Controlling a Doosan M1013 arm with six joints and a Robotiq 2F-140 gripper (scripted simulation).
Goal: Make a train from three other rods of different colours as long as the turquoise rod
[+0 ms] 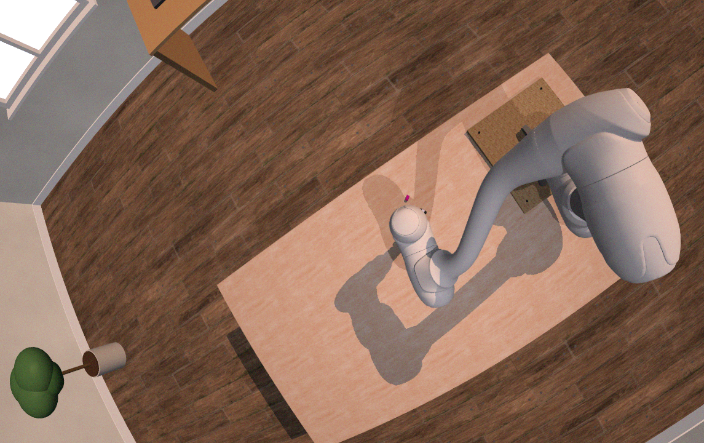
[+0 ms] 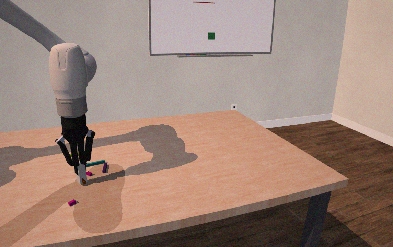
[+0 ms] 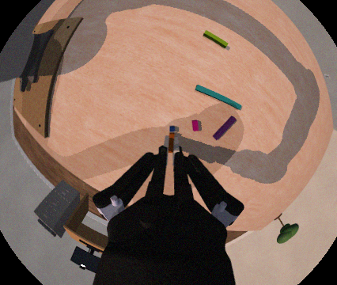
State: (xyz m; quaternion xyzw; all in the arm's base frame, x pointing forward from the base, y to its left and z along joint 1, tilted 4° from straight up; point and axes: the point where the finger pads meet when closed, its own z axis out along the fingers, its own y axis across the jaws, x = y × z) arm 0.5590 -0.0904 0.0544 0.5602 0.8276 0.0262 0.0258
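Right now the blue rod is 1 cm behind my hand, 3 cm to the left of it and 4 cm below it. From my hand the other things lie so: orange rod: 3 cm below; then purple rod: 9 cm ahead, 8 cm to the left, 4 cm below; then turquoise rod: 4 cm ahead, 12 cm to the left, 4 cm below.
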